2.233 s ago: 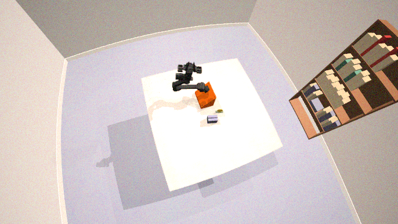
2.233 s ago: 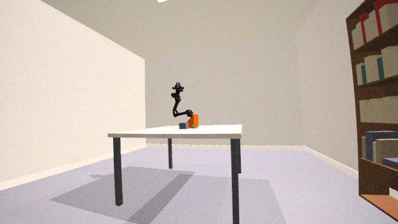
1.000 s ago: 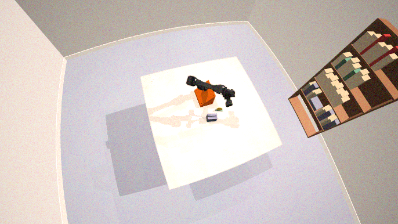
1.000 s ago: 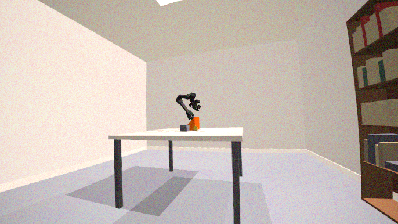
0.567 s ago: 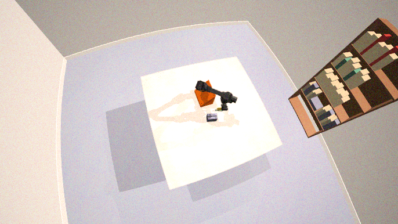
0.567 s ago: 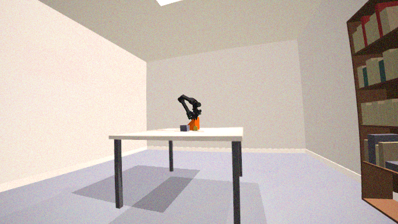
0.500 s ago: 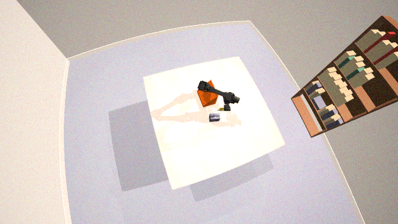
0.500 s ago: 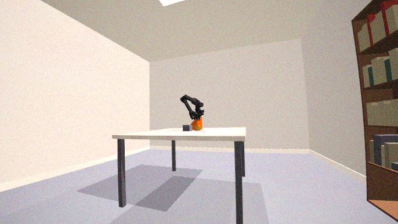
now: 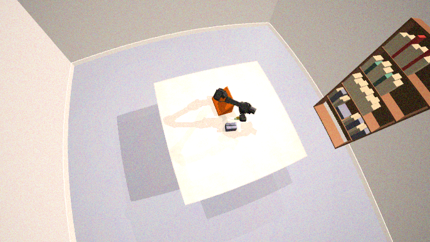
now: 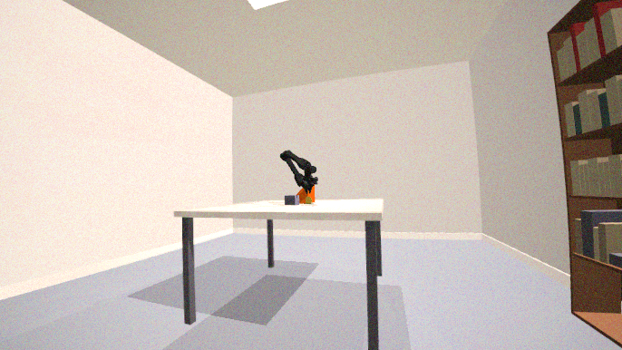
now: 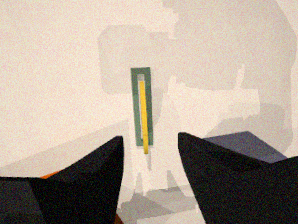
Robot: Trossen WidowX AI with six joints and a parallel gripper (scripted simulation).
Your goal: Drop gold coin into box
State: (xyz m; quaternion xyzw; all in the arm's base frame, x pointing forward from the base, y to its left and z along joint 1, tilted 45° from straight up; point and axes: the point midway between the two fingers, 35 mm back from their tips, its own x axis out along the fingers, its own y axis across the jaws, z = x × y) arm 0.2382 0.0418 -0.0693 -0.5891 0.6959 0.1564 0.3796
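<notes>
The gold coin is 50 mm below my gripper tip.
</notes>
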